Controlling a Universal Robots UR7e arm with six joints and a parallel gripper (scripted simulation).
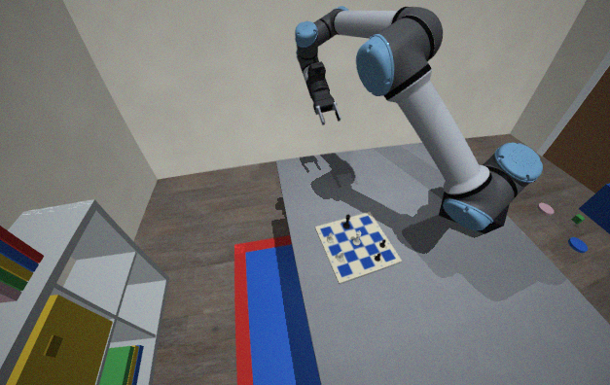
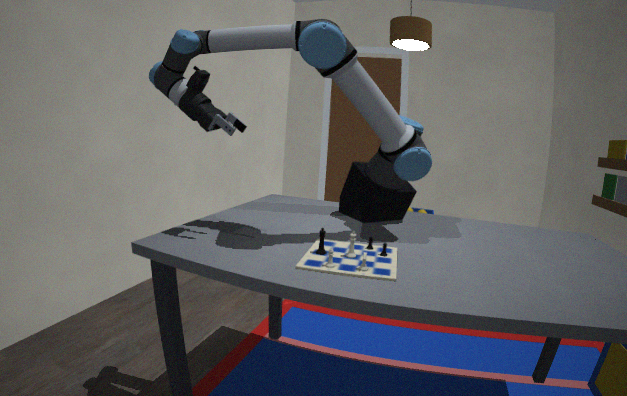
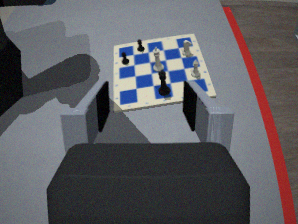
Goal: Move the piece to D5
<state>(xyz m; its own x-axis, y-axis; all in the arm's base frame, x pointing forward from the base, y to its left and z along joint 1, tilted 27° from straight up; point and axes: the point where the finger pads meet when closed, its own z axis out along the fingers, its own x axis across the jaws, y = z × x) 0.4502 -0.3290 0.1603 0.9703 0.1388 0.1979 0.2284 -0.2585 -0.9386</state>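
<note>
Now: hand 30 cm to the right of the small white piece, 27 cm above it and 1 cm short of it. From my hand the other things lie so: chessboard (32 cm to the left, 29 cm below, 7 cm behind); then tall black piece (26 cm below, 25 cm to the left, 5 cm behind).
</note>
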